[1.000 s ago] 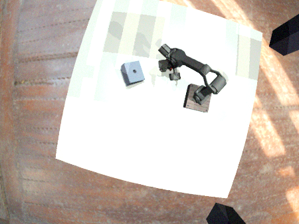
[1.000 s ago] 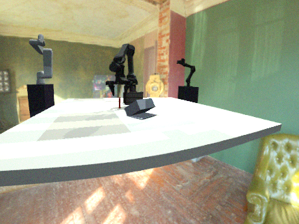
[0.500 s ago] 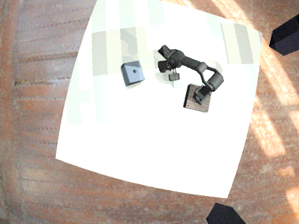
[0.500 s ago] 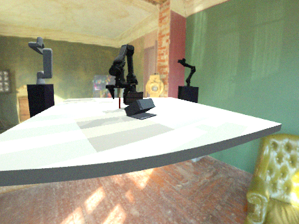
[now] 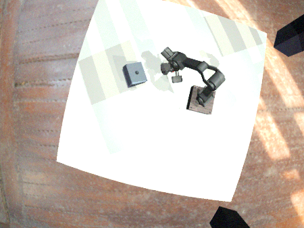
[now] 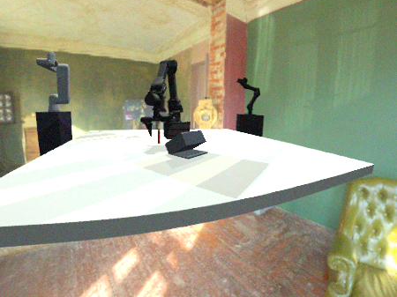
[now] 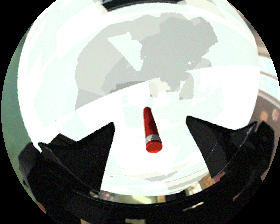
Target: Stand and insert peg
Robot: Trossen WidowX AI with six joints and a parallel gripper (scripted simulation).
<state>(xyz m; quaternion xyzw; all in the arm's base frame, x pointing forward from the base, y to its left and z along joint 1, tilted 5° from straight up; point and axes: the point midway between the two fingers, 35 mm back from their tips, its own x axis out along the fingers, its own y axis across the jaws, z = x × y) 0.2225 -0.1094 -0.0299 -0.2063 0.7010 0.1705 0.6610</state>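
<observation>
My gripper tip is 10 mm below the red peg. Also, from my gripper tip: sloped panel 210 mm ahead, 120 mm to the left.
</observation>
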